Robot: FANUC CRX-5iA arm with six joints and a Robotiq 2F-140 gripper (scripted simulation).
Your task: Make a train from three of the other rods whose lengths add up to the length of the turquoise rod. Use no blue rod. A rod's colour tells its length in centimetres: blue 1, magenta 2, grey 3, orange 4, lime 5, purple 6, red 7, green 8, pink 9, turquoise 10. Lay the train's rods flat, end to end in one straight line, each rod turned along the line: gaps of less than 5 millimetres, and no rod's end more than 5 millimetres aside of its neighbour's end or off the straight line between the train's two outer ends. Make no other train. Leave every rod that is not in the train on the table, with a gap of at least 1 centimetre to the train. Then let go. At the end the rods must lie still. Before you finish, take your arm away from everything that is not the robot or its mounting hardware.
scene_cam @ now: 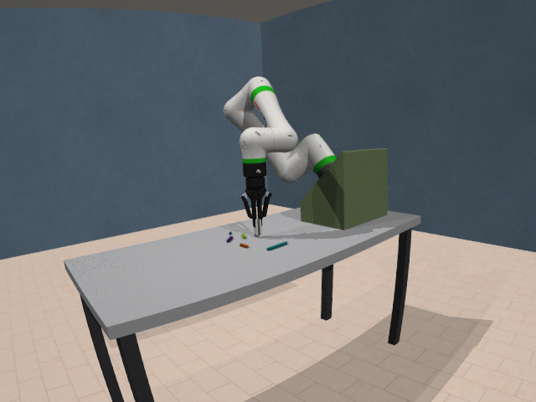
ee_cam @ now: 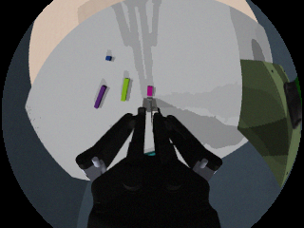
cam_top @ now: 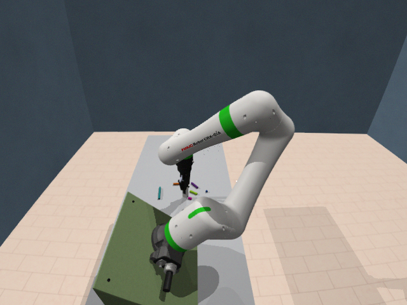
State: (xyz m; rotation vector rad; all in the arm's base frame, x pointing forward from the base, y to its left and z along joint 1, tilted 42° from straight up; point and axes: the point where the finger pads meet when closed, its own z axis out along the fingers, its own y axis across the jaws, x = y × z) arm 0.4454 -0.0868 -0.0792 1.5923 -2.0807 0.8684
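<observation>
Now: the grey rod 3 cm below my hand. Round my hand: magenta rod 1 cm behind, 3 cm to the right, 4 cm below; then purple rod 11 cm ahead, 4 cm to the right, 4 cm below; then lime rod 4 cm ahead, 4 cm to the right, 4 cm below.
</observation>
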